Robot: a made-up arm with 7 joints. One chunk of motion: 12 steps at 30 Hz.
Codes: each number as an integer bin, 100 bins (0 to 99) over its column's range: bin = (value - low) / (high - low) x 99, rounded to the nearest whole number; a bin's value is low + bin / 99 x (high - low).
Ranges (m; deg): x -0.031..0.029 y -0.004..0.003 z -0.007..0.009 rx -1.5..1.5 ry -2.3..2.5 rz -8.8..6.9
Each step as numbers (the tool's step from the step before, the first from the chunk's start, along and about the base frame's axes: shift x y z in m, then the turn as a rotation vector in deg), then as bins.
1 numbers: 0.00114 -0.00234 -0.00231 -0.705 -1.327 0.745
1 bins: 53 23 29 26 20 60
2 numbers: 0.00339 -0.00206 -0.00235 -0.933 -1.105 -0.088
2 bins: 57 27 29 19 25 55
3 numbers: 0.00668 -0.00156 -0.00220 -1.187 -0.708 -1.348
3 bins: 62 35 30 10 33 47
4 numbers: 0.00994 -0.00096 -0.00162 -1.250 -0.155 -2.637
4 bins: 68 43 33 8 44 39
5 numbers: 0.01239 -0.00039 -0.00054 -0.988 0.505 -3.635
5 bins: 72 51 40 17 58 33
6 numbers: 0.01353 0.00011 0.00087 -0.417 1.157 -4.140
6 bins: 73 58 49 36 71 29
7 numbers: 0.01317 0.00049 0.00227 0.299 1.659 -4.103
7 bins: 73 64 57 59 82 30
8 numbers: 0.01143 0.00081 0.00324 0.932 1.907 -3.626
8 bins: 70 68 63 80 87 33
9 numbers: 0.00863 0.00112 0.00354 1.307 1.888 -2.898
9 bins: 65 72 65 93 86 37
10 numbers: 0.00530 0.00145 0.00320 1.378 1.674 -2.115
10 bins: 60 77 63 95 82 42
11 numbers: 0.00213 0.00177 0.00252 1.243 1.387 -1.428
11 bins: 55 82 59 91 76 46
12 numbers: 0.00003 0.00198 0.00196 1.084 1.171 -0.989
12 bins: 51 85 55 85 72 49
